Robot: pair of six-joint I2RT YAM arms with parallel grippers.
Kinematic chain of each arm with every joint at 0, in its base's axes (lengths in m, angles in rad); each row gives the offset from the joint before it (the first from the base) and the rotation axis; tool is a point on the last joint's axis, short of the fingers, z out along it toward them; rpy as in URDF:
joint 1: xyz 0 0 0.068 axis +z
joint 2: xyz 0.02 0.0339 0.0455 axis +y
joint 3: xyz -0.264 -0.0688 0 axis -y
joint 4: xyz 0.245 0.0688 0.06 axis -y
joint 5: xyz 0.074 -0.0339 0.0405 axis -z
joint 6: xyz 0.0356 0 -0.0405 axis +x
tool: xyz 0 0 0 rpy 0 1.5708 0
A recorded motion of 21 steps. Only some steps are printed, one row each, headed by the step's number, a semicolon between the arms.
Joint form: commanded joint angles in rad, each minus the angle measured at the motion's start. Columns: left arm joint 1, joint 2, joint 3, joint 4, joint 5, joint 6; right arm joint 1, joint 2, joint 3, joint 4, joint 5, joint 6.
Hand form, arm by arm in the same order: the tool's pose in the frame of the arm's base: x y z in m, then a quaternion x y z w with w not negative. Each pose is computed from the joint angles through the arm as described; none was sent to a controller.
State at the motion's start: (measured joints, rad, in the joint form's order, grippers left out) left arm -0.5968 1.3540 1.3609 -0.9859 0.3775 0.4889; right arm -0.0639 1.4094 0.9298 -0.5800 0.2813 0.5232
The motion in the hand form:
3: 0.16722 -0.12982 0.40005 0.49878 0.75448 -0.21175 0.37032; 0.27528 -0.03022 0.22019 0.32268 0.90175 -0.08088 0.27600
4: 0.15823 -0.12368 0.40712 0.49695 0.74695 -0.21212 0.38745; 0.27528 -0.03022 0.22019 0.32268 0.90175 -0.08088 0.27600
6: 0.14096 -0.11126 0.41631 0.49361 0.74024 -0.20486 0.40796; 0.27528 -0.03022 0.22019 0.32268 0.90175 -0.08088 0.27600
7: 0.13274 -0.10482 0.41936 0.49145 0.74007 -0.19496 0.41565; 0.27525 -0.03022 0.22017 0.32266 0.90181 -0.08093 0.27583
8: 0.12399 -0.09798 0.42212 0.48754 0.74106 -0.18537 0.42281; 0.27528 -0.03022 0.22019 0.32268 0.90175 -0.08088 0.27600
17: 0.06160 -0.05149 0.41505 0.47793 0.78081 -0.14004 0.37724; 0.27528 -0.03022 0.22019 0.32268 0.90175 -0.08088 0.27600
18: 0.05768 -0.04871 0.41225 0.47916 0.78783 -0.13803 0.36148; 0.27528 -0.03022 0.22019 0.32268 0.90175 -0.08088 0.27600
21: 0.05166 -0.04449 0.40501 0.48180 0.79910 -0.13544 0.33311; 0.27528 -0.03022 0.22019 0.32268 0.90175 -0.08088 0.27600
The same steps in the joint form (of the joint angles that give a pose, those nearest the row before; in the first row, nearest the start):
3: -0.0004 -0.2079 0.0381 -0.0229 0.0061 -0.0851; -0.0080 0.0050 0.0049 -0.0004 0.0141 0.0145
4: -0.0004 -0.2457 0.0381 -0.0221 0.0053 -0.0877; -0.0080 0.0050 0.0049 -0.0004 0.0141 0.0145
6: -0.0004 -0.3120 0.0382 -0.0458 -0.0114 -0.0873; -0.0080 0.0050 0.0049 -0.0004 0.0141 0.0145
7: -0.0003 -0.3430 0.0381 -0.0641 -0.0324 -0.0835; -0.0080 0.0050 0.0050 -0.0007 0.0141 0.0145
8: -0.0004 -0.3754 0.0381 -0.0843 -0.0546 -0.0836; -0.0080 0.0050 0.0049 -0.0004 0.0141 0.0145
17: -0.0004 -0.5619 0.0382 -0.3876 -0.1526 -0.0835; -0.0080 0.0050 0.0049 -0.0004 0.0141 0.0145
18: -0.0004 -0.5676 0.0382 -0.4280 -0.1552 -0.0835; -0.0080 0.0050 0.0049 -0.0004 0.0141 0.0145
21: 0.0004 -0.5814 0.0237 -0.4891 -0.1567 -0.0820; -0.0080 0.0050 0.0049 -0.0004 0.0141 0.0145

